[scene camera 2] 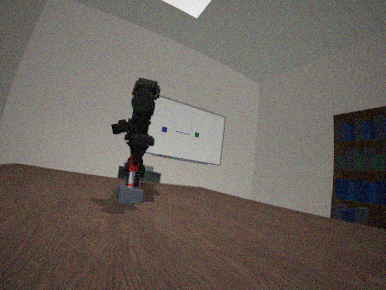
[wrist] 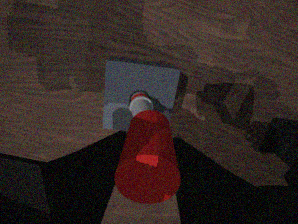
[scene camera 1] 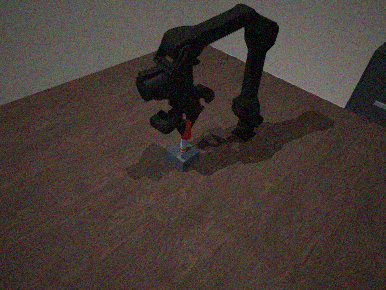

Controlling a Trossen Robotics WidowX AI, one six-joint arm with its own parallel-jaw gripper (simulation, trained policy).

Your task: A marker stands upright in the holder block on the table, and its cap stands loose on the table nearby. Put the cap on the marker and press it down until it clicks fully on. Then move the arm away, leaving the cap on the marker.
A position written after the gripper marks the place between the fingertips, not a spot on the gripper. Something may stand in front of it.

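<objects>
The gripper is visible in scene camera 2 [134, 165]. The wrist view has the gripper too: it shows there, in the wrist view [149, 141], and it appears again in scene camera 1 [185, 131].
</objects>
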